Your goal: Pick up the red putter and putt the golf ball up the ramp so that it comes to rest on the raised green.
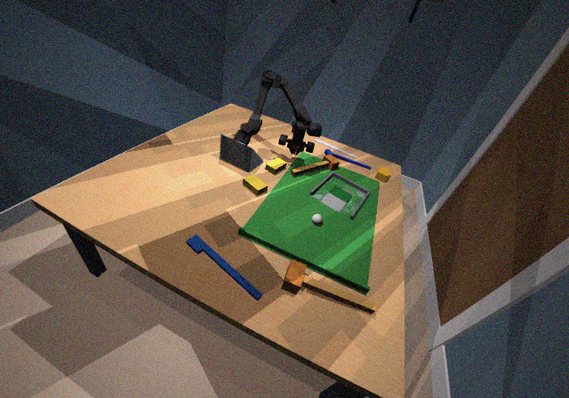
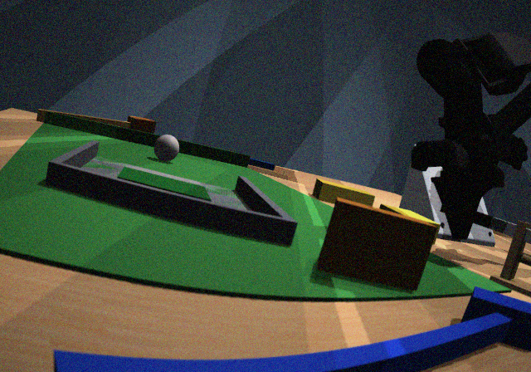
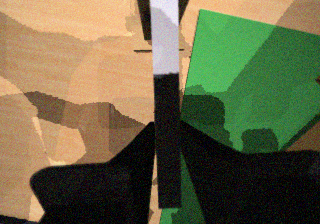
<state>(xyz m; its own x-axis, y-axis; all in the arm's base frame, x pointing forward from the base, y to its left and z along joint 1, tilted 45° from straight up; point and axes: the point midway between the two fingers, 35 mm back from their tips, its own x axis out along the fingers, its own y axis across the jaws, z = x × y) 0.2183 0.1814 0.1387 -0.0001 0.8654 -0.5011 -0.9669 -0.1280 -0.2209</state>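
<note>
Now: gripper tip 3 cm past the red putter, 11 cm to the right of it and 3 cm below it. Also, from my gripper tip: golf ball: 27 cm ahead, 39 cm to the right.
</note>
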